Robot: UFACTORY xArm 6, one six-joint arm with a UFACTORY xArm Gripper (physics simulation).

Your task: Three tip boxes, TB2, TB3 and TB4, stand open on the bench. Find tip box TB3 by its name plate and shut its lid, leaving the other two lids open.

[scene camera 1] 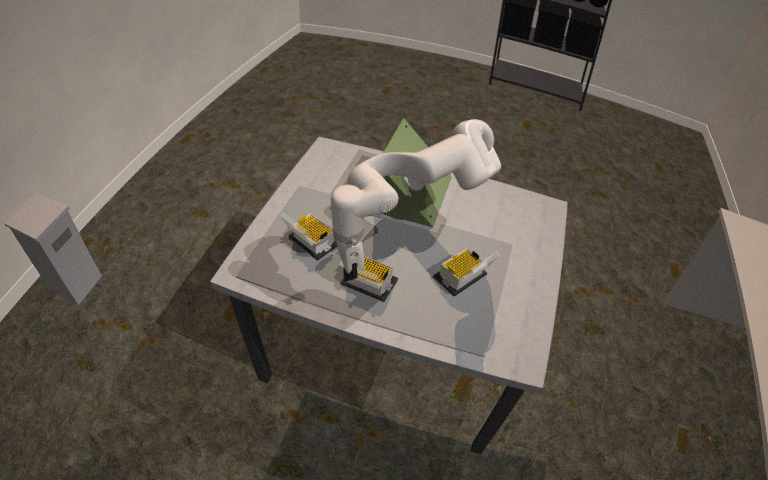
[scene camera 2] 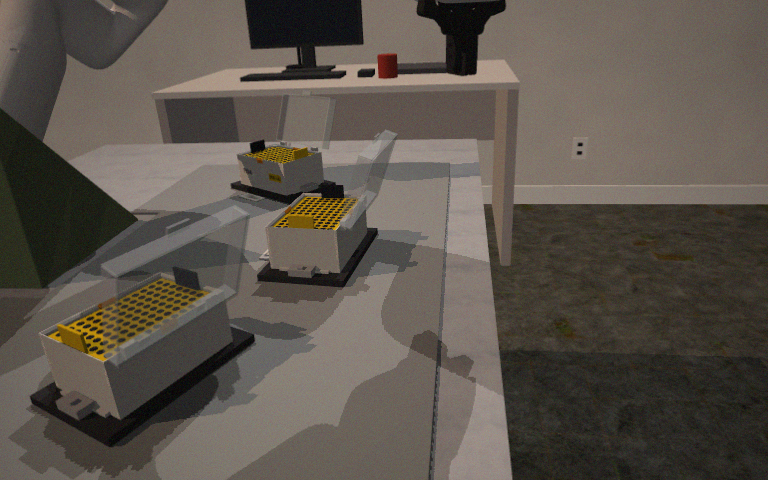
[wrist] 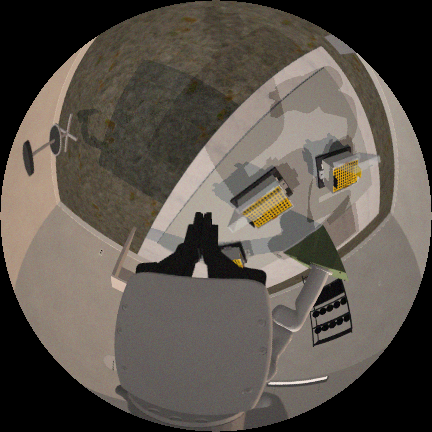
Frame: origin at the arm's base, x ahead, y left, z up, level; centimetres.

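Seen in the pictures: gripper, fingertip midpoint: [scene camera 1: 350, 277] [scene camera 2: 461, 74] [wrist: 204, 221]; arm's base, origin of the base link: [wrist: 320, 268].
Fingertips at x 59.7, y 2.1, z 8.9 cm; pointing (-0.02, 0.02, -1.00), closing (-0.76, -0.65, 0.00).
Offsets run from my fingertips to a thing's top centre. "pt": to the spot under its first point. Level surfaces: height alone.
TB3, the middle box [scene camera 1: 378, 273] [scene camera 2: 303, 249] [wrist: 268, 206], has a white body and yellow tip rack. Its clear lid {pt dy -2.5, dx -8.8, dz -8.9 cm} [scene camera 2: 380, 161] stands open, leaning back towards the bench's front edge. TB2 {dy -25.5, dx -26.2, dz -14.1 cm} [scene camera 1: 313, 229] [scene camera 2: 169, 353] [wrist: 346, 175] has its lid {pt dy -29.5, dx -18.6, dz -7.3 cm} [scene camera 1: 290, 222] [scene camera 2: 175, 243] open. TB4 {dy +26.3, dx -31.4, dz -14.1 cm} [scene camera 1: 462, 264] [scene camera 2: 286, 174] [wrist: 236, 262] has its lid {dy +32.0, dx -28.0, dz -6.1 cm} [scene camera 1: 485, 262] [scene camera 2: 306, 121] open; my fingers partly hide this box in the wrist view. My gripper [scene camera 1: 351, 276] [scene camera 2: 462, 72] [wrist: 204, 221] is shut and empty, high in the air on TB3's lid side. The name plates are not readable here.
The boxes stand on dark bases on the bench {dz -21.8 cm} [scene camera 1: 526, 226] [scene camera 2: 464, 283]. A green wedge [scene camera 1: 403, 138] [scene camera 2: 50, 226] [wrist: 320, 250] stands at the arm's base behind them. A desk [scene camera 2: 339, 87] with a monitor [scene camera 2: 305, 22] and red cup [scene camera 2: 387, 66] stands beyond the bench.
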